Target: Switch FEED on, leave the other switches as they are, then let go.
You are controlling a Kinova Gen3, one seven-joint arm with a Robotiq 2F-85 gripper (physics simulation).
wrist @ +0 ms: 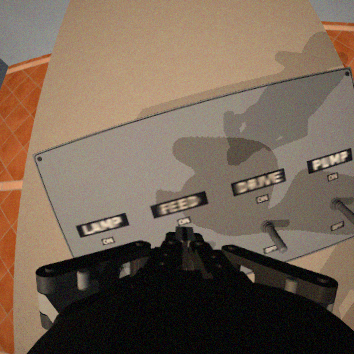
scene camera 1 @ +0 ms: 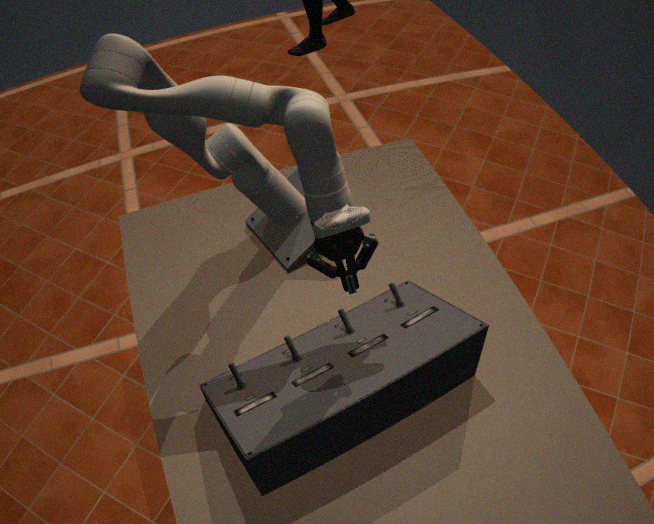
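Observation:
The grey switch box carries levers in a row, with labels LAMP, FEED, DRIVE and PUMP. The FEED lever leans toward the robot's base, the OFF side, like the LAMP lever, DRIVE lever and PUMP lever. In the wrist view the gripper hides the FEED and LAMP levers. My gripper is shut and empty, with its fingertips above and on the base side of the FEED lever; any contact cannot be made out.
The box stands on a beige table. The robot's base plate is behind it. Arm shadows fall across the box top. Orange tiled floor surrounds the table, and a person's dark legs show at the back.

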